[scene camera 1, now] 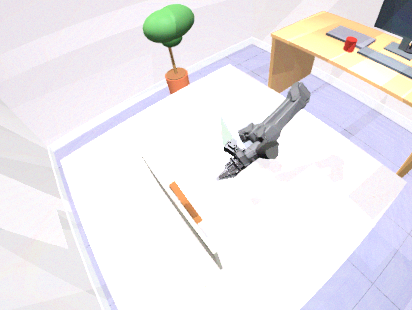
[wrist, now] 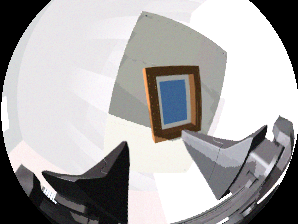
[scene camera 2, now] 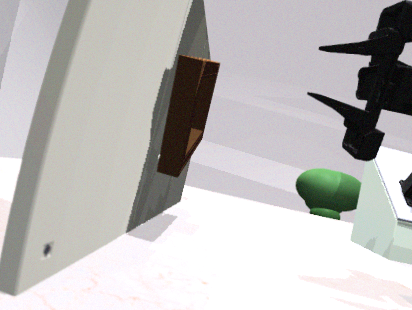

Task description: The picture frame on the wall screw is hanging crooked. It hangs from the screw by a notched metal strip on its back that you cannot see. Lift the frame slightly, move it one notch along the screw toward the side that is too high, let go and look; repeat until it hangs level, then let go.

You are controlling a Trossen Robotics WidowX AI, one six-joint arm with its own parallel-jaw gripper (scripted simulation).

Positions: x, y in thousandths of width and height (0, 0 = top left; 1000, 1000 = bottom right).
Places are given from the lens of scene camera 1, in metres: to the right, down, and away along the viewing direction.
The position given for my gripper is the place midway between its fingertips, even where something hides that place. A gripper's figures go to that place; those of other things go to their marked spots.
my gripper (scene camera 1: 528, 576): 0.04, 0.08, 0.79
wall panel (scene camera 1: 504, 792): 0.00, 0.24, 0.58
